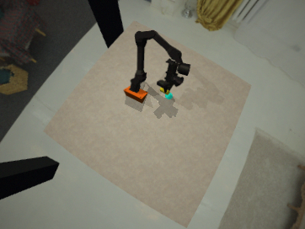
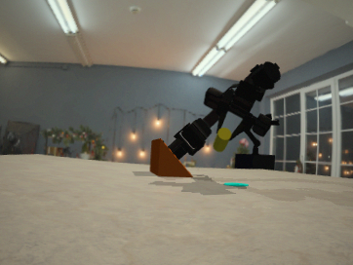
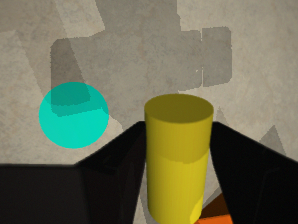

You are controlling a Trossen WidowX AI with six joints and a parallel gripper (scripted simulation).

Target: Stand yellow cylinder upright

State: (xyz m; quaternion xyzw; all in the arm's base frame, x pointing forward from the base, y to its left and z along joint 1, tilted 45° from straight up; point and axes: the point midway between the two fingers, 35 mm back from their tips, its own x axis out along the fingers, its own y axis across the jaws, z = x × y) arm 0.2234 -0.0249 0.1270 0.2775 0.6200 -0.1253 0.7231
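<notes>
The cyan circle is 30 mm ahead of my gripper tip, 30 mm to the left of it and 110 mm below it. From my gripper tip the other things lie so: yellow cylinder: 20 mm behind, 10 mm to the left, 10 mm below.
</notes>
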